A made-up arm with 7 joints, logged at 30 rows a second.
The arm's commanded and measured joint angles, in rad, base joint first. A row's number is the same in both.
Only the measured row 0 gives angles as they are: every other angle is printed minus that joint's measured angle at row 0.
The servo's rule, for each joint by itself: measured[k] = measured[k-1] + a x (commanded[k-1-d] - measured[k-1]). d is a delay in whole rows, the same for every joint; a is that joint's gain. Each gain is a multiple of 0.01, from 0.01 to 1. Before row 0 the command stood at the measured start. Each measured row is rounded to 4 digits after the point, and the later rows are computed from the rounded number. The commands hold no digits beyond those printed.
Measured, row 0: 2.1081 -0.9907 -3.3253 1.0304 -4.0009 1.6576 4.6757
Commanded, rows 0 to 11: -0.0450 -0.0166 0.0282 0.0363 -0.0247 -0.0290 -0.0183; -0.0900 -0.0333 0.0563 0.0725 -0.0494 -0.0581 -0.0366; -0.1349 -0.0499 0.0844 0.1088 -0.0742 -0.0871 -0.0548; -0.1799 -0.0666 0.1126 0.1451 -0.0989 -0.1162 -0.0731; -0.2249 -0.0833 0.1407 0.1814 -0.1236 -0.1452 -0.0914; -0.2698 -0.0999 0.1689 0.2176 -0.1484 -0.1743 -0.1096; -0.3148 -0.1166 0.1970 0.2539 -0.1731 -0.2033 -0.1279; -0.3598 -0.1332 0.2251 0.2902 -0.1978 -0.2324 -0.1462; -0.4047 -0.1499 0.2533 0.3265 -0.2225 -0.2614 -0.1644; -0.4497 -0.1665 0.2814 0.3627 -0.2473 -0.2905 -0.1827; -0.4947 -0.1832 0.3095 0.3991 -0.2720 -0.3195 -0.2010; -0.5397 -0.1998 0.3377 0.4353 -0.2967 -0.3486 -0.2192
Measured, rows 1 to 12: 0.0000 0.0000 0.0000 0.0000 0.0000 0.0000 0.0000; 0.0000 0.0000 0.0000 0.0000 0.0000 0.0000 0.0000; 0.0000 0.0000 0.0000 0.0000 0.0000 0.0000 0.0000; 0.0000 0.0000 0.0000 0.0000 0.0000 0.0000 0.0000; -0.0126 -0.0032 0.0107 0.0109 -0.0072 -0.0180 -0.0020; -0.0343 -0.0089 0.0280 0.0294 -0.0194 -0.0429 -0.0058; -0.0625 -0.0167 0.0494 0.0532 -0.0353 -0.0703 -0.0112; -0.0954 -0.0262 0.0734 0.0808 -0.0537 -0.0988 -0.0180; -0.1317 -0.0370 0.0990 0.1110 -0.0740 -0.1276 -0.0261; -0.1704 -0.0490 0.1256 0.1430 -0.0956 -0.1566 -0.0353; -0.2108 -0.0618 0.1527 0.1763 -0.1181 -0.1856 -0.0455; -0.2525 -0.0754 0.1802 0.2105 -0.1412 -0.2146 -0.0566
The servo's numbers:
d 4
a 0.28 0.19 0.38 0.30 0.29 0.62 0.11

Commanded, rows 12 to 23: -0.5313 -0.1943 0.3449 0.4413 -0.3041 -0.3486 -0.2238; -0.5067 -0.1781 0.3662 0.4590 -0.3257 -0.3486 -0.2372; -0.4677 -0.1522 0.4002 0.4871 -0.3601 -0.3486 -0.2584; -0.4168 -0.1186 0.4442 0.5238 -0.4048 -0.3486 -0.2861; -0.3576 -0.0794 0.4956 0.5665 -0.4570 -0.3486 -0.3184; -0.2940 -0.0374 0.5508 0.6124 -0.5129 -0.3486 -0.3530; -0.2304 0.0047 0.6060 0.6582 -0.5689 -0.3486 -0.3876; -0.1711 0.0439 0.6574 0.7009 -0.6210 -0.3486 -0.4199; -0.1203 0.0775 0.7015 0.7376 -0.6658 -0.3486 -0.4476; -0.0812 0.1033 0.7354 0.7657 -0.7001 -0.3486 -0.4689; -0.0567 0.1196 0.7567 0.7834 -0.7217 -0.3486 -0.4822; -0.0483 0.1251 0.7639 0.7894 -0.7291 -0.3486 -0.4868
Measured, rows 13 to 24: -0.2951 -0.0896 0.2080 0.2453 -0.1648 -0.2436 -0.0685; -0.3384 -0.1042 0.2359 0.2805 -0.1887 -0.2727 -0.0811; -0.3822 -0.1192 0.2639 0.3161 -0.2129 -0.3017 -0.0943; -0.4263 -0.1345 0.2919 0.3519 -0.2372 -0.3308 -0.1080; -0.4557 -0.1459 0.3120 0.3787 -0.2566 -0.3418 -0.1207; -0.4700 -0.1520 0.3326 0.4028 -0.2766 -0.3460 -0.1335; -0.4694 -0.1520 0.3583 0.4281 -0.3008 -0.3476 -0.1472; -0.4547 -0.1457 0.3909 0.4568 -0.3310 -0.3482 -0.1625; -0.4275 -0.1331 0.4307 0.4897 -0.3675 -0.3484 -0.1796; -0.3901 -0.1149 0.4763 0.5265 -0.4097 -0.3485 -0.1987; -0.3454 -0.0922 0.5256 0.5660 -0.4559 -0.3486 -0.2195; -0.2966 -0.0663 0.5757 0.6065 -0.5038 -0.3486 -0.2415
